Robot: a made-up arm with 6 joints. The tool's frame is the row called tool. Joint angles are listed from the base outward. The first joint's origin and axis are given. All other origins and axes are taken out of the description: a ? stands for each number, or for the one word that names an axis. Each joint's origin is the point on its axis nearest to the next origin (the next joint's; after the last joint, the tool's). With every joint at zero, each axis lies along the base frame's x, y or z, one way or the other. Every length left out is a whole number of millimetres.
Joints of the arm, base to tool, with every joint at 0 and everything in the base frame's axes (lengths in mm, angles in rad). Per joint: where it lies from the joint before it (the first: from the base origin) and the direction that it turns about. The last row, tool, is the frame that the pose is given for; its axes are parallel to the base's.
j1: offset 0 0 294 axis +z
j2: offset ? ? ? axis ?
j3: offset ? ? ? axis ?
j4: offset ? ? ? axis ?
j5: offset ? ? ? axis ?
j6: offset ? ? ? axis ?
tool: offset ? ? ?
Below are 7 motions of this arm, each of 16 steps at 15 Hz.
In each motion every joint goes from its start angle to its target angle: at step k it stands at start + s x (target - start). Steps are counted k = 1, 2, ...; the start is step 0. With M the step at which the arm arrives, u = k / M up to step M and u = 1 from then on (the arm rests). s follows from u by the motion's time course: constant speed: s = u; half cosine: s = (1 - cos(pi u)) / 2; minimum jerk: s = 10 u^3 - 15 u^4 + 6 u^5.
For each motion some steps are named. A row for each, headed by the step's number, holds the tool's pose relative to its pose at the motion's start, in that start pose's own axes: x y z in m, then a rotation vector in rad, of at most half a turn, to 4 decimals.
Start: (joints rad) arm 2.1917 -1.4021 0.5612 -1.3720 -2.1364 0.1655
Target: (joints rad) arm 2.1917 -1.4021 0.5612 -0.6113 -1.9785 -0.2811
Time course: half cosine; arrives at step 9
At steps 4, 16:
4: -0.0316 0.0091 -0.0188 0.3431 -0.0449 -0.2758
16: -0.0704 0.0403 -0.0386 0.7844 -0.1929 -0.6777

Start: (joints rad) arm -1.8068 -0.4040 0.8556 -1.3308 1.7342 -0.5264
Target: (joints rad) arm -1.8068 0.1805 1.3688 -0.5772 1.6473 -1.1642
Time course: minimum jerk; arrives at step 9
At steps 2, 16:
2: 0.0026 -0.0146 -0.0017 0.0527 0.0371 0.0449
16: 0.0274 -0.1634 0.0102 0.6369 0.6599 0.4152

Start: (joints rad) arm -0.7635 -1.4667 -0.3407 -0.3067 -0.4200 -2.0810
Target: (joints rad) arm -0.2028 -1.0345 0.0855 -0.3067 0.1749 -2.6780
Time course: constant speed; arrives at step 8
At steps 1, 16:
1: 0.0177 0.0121 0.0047 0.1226 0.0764 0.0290
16: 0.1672 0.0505 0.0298 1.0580 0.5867 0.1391

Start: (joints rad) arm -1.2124 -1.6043 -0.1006 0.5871 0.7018 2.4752
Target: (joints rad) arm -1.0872 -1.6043 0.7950 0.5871 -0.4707 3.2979
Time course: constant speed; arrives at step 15
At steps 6, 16:
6: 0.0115 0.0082 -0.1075 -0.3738 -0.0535 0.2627
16: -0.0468 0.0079 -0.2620 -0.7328 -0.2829 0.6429

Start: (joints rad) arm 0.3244 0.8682 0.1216 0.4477 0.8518 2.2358
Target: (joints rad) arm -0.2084 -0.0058 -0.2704 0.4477 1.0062 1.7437
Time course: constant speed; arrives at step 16
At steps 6, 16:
6: -0.0992 -0.0202 -0.1305 0.0906 0.2794 0.0001
16: -0.3047 -0.1131 -0.2427 0.1241 0.6829 -0.0977

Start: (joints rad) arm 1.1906 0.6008 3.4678 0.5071 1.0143 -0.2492
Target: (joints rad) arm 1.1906 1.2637 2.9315 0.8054 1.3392 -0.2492
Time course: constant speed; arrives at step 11
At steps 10, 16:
10: -0.2524 0.1325 0.0930 0.4952 0.6907 0.3147
16: -0.2745 0.1441 0.1185 0.5648 0.7511 0.3371

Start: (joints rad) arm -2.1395 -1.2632 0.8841 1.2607 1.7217 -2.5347
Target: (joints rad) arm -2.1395 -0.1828 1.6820 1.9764 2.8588 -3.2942
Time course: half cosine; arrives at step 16
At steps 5, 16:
5: -0.0128 -0.0913 -0.0082 0.2703 0.2748 0.0003
16: -0.0535 -0.3742 -0.1891 1.3890 1.2291 -0.1163

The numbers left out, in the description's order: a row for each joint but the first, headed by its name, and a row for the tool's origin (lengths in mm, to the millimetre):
j2: xyz 0 0 0, axis +y
j3: xyz 0 0 310, axis -y
j4: xyz 305 0 0, axis -x
j5: xyz 0 -121 0, axis -y
j6: xyz 0 0 0, axis -x
tool: xyz 0 0 0

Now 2 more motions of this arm.
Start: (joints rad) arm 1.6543 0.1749 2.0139 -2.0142 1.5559 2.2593
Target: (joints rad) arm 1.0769 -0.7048 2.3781 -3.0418 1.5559 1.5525
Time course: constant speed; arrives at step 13
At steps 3, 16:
3: -0.0977 -0.0527 0.1172 0.3781 -0.0229 0.2261
16: -0.5178 -0.3824 0.1087 0.9028 0.0455 1.4101

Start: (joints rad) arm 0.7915 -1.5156 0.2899 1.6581 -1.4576 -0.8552
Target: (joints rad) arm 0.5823 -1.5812 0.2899 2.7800 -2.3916 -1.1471
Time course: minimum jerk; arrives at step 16
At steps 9, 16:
9: -0.1385 0.0113 -0.0185 0.3605 -0.3432 -0.9042
16: -0.2006 0.0383 -0.0566 0.7977 -0.6388 -1.3568

